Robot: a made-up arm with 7 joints. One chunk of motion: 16 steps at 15 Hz.
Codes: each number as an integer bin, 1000 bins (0 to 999) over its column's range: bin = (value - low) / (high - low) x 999, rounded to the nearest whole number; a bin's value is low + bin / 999 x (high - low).
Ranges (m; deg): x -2.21..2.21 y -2.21..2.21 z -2.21..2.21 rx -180..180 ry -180..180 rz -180..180
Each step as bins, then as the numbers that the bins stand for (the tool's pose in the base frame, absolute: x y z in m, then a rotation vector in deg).
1 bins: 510 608 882 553 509 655
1 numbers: 0.0465 0.4801 1.6923 19.28 3.42 56.04
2 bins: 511 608 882 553 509 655
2 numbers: 0.0509 0.4801 1.6923 19.28 3.42 56.04
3 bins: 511 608 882 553 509 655
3 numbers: 0.0509 0.4801 1.6923 19.28 3.42 56.04
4 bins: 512 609 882 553 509 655
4 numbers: 0.0553 0.4845 1.6923 19.28 3.42 56.04
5 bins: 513 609 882 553 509 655
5 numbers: 0.0597 0.4845 1.6923 19.28 3.42 56.04
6 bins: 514 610 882 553 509 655
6 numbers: 0.0642 0.4889 1.6923 19.28 3.42 56.04
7 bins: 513 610 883 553 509 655
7 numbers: 0.0597 0.4889 1.6968 19.28 3.42 56.04
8 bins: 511 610 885 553 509 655
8 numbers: 0.0509 0.4889 1.7056 19.28 3.42 56.04
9 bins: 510 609 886 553 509 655
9 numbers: 0.0465 0.4845 1.7100 19.28 3.42 56.04
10 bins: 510 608 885 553 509 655
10 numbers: 0.0465 0.4801 1.7056 19.28 3.42 56.04
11 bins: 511 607 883 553 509 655
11 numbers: 0.0509 0.4756 1.6968 19.28 3.42 56.04
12 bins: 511 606 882 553 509 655
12 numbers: 0.0509 0.4712 1.6923 19.28 3.42 56.04
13 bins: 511 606 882 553 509 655
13 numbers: 0.0509 0.4712 1.6923 19.28 3.42 56.04
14 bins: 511 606 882 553 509 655
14 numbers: 0.0509 0.4712 1.6923 19.28 3.42 56.04
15 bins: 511 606 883 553 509 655
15 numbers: 0.0509 0.4712 1.6968 19.28 3.42 56.04
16 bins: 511 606 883 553 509 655
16 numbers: 0.0509 0.4712 1.6968 19.28 3.42 56.04
